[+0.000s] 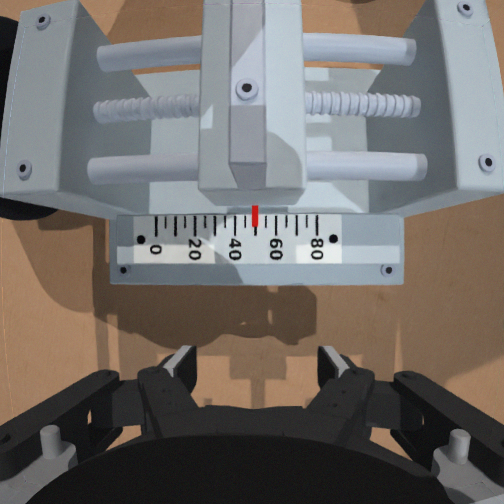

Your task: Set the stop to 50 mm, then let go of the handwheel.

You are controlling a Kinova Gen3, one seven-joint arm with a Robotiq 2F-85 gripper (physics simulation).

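I look straight down on a grey slide fixture. Its carriage, the stop (pixel 251 100), rides on two smooth rods and a threaded screw (pixel 360 104). A red pointer (pixel 255 216) on the carriage sits over the scale (pixel 235 239), at the tick midway between 40 and 60, about 50. The black handwheel (pixel 11 125) shows only as a dark edge at the far left. My gripper (pixel 256 360) is open and empty, fingers apart over the brown table below the scale, well away from the handwheel.
Two grey end blocks (pixel 47 100) (pixel 462 100) hold the rods. The scale plate (pixel 256 250) juts toward me. The fixture's shadow falls on the brown table between plate and fingers.
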